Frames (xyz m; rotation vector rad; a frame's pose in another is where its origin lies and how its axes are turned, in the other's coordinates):
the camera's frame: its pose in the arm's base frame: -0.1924 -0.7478 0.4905 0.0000 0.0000 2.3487
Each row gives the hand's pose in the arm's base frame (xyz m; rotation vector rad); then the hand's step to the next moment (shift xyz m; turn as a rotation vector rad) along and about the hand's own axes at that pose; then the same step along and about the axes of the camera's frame.
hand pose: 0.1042 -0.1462 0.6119 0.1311 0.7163 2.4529
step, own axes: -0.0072 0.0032 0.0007 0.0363 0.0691 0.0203
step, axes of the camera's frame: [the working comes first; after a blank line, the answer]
step, axes of the arm's base frame: 0.0045 -0.0059 0.0027 -0.0598 -0.0182 0.0509

-0.0074 0.0009 0.0027 0.0290 0.0554 0.0509
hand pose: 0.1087 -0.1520 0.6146 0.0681 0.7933 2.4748
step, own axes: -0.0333 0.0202 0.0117 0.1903 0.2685 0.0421
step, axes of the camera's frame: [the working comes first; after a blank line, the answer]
step, axes of the arm's base frame: 0.0213 -0.0245 0.0245 -0.2821 -0.0652 0.1621

-0.0324 0.0021 0.0245 0.1515 0.2467 0.1621
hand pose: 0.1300 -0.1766 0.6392 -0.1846 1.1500 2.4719
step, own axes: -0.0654 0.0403 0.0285 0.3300 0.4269 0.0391
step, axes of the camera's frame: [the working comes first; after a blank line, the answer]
step, axes of the arm's base frame: 0.0442 -0.0217 0.0655 -0.4748 -0.1164 0.2317

-0.0464 -0.0162 0.0655 0.2503 0.4199 0.2317
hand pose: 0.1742 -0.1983 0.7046 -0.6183 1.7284 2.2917
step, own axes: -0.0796 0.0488 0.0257 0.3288 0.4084 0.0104
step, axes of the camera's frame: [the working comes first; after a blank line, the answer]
step, axes of the arm's base frame: 0.0459 0.0170 0.0835 -0.4603 -0.1382 0.2097

-0.0201 -0.0447 0.0835 0.2246 0.4249 0.2097
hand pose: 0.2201 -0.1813 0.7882 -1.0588 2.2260 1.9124
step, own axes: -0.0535 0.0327 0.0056 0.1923 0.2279 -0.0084
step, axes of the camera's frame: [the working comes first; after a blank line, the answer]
step, axes of the arm's base frame: 0.0227 0.0307 0.0501 -0.2580 -0.0938 0.1167

0.0060 -0.0377 0.0501 0.1142 0.2496 0.1167
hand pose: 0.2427 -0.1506 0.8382 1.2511 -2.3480 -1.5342
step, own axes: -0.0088 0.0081 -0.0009 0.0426 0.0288 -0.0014
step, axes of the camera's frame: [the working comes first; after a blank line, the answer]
step, axes of the arm's base frame: 0.0015 0.0065 0.0100 -0.0446 -0.0241 0.0085

0.0036 -0.0056 0.0100 0.0141 0.0487 0.0085
